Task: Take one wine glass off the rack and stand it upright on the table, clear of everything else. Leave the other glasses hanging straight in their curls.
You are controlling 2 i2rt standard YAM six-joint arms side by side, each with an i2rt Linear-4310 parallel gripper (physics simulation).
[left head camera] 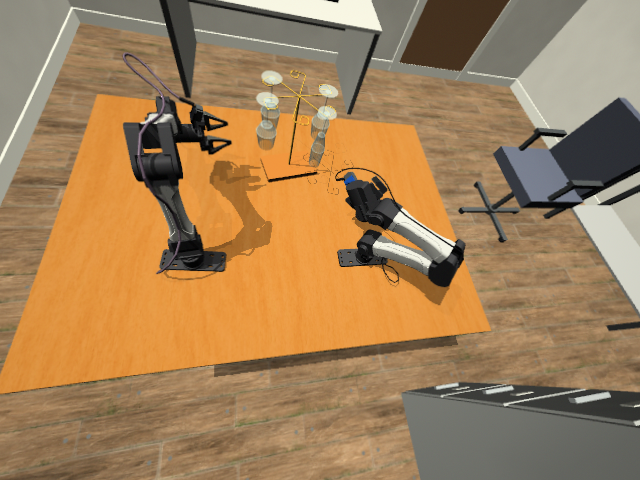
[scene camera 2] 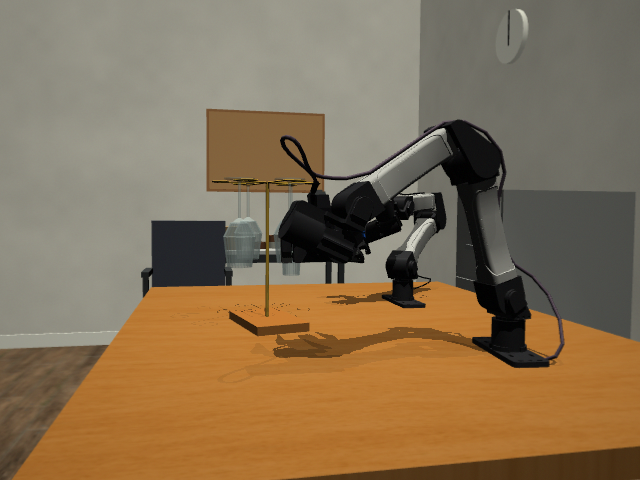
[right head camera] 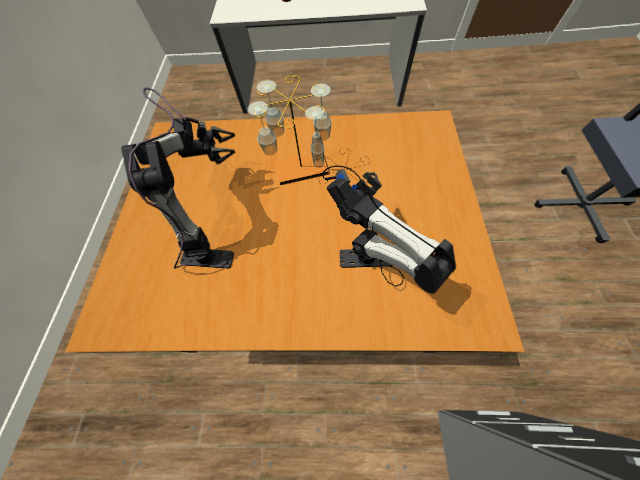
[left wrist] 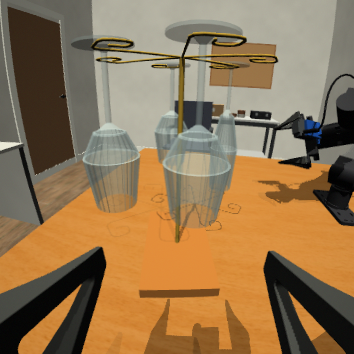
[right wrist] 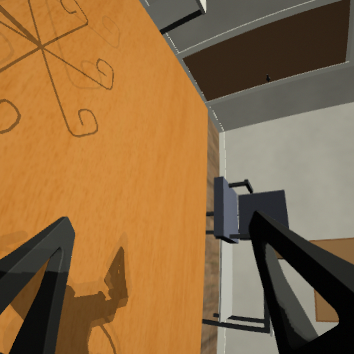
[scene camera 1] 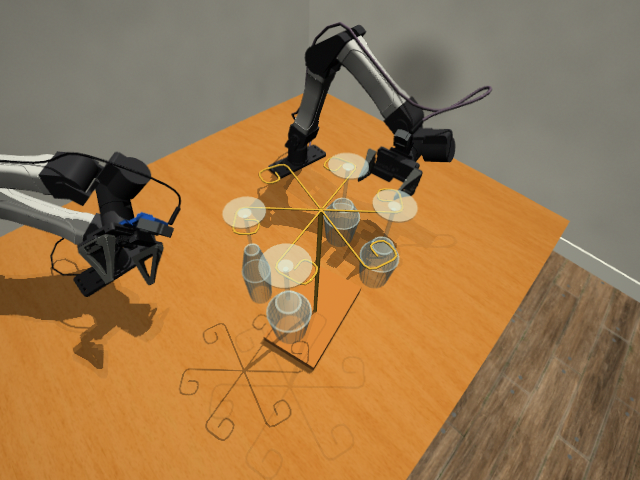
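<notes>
Four clear wine glasses hang upside down by their feet from curls of the gold rack (left head camera: 293,134) (scene camera 1: 317,263) (scene camera 2: 267,248) (left wrist: 180,100); two curls are bare. Two wide glasses, one (left head camera: 266,136) (right head camera: 266,140) (scene camera 1: 341,222) (left wrist: 197,182) and another (scene camera 1: 378,263) (left wrist: 111,170), hang on the side towards my left gripper. A narrow glass (left head camera: 316,152) (scene camera 1: 256,279) (left wrist: 226,140) and a wide glass (scene camera 1: 288,317) hang on the far side. My left gripper (left head camera: 228,132) (right head camera: 233,143) (left wrist: 183,258) is open and empty, apart from the glasses. My right gripper (scene camera 1: 130,281) (right wrist: 162,222) is open and empty, off to the rack's other side.
The rack's wooden base (left head camera: 284,167) (scene camera 1: 336,310) (left wrist: 179,265) lies on the orange table (left head camera: 258,310) (scene camera 1: 155,413). My right arm (left head camera: 418,232) is folded at the right in the head views. A white desk (right head camera: 320,12) stands beyond the table, and a chair (left head camera: 537,170) stands to the right.
</notes>
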